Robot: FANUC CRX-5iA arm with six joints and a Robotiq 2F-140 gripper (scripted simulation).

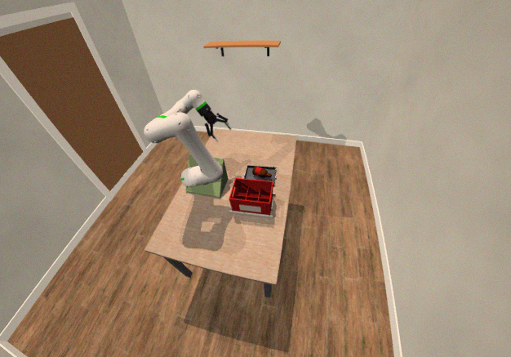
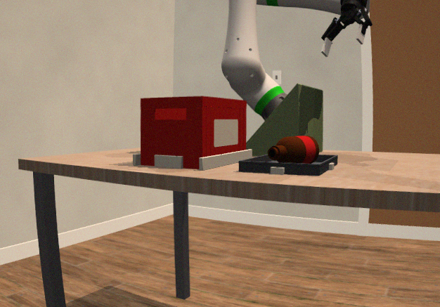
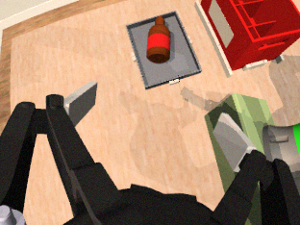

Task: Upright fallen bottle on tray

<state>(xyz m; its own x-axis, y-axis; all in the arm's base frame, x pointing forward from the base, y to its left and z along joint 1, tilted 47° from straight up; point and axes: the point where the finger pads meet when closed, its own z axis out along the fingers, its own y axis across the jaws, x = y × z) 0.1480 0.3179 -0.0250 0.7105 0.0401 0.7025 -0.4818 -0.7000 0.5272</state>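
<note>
Now: the brown bottle 30 cm ahead of my hand, 8 cm to the right of it and 31 cm below it. Also, from my hand: dark tray: 28 cm ahead, 8 cm to the right, 34 cm below; then red crate: 27 cm ahead, 36 cm to the right, 27 cm below.
</note>
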